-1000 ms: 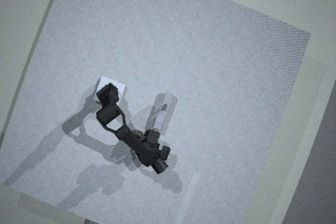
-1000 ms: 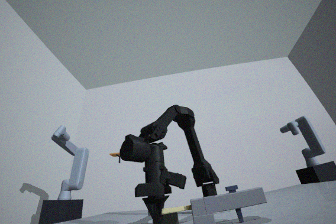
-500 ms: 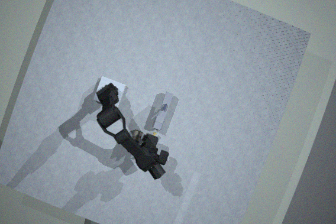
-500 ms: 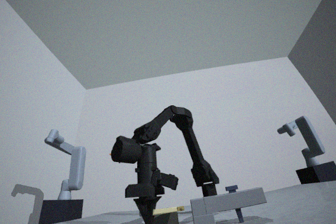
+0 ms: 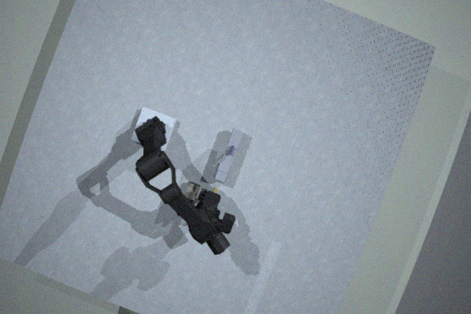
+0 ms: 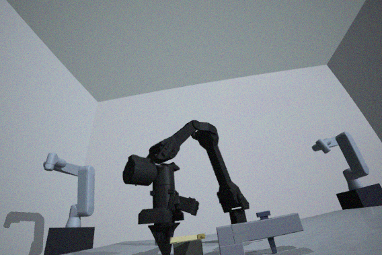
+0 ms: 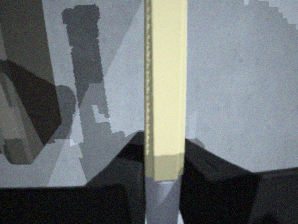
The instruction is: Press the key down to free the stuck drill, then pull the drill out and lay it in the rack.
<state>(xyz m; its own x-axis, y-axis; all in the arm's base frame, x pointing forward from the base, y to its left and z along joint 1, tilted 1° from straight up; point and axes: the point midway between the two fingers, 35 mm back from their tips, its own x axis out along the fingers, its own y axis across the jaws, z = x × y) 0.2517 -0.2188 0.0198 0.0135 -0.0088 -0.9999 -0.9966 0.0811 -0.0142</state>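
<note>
Now: the drill 4 cm to the left of my gripper tip and 3 cm above it. Round my gripper tip: rack 7 cm behind, 4 cm to the left; long grey block 2 cm ahead, 20 cm to the left, 2 cm above; blue key 2 cm ahead, 23 cm to the left, 3 cm above.
</note>
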